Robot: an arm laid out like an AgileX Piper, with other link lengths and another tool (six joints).
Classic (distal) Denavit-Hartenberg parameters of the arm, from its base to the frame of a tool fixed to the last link. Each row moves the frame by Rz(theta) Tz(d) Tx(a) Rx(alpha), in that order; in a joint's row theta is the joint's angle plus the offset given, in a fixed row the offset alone. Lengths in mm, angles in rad.
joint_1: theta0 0; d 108.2; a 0; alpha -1.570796
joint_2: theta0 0.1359; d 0; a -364.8; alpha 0
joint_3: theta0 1.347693; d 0; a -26.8; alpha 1.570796
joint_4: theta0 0; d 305.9; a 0; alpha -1.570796
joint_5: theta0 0; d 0; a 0; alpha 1.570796
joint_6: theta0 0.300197; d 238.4; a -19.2; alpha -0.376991
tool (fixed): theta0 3.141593; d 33.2; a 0; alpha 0
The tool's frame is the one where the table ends.
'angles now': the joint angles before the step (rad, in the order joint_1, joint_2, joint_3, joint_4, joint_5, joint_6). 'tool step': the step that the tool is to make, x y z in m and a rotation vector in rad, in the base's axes. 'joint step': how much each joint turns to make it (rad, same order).
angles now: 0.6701, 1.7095, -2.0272, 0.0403, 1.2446, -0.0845
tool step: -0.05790, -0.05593, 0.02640, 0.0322, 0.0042, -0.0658
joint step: 0.0000, -0.2192, 0.1834, -0.0253, 0.0171, 0.0757
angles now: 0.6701, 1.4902, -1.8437, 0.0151, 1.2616, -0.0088
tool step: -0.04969, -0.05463, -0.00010, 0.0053, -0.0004, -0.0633
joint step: 0.0000, -0.1990, 0.1900, -0.0423, 0.0057, 0.0616
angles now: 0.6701, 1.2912, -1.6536, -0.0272, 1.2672, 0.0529
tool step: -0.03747, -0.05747, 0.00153, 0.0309, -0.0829, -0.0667
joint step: -0.0243, -0.2174, 0.2040, -0.0529, -0.0695, 0.0321
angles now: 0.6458, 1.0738, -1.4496, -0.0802, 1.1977, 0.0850
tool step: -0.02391, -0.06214, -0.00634, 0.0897, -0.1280, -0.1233
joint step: -0.1169, -0.2367, 0.2440, -0.0101, -0.1621, 0.0239
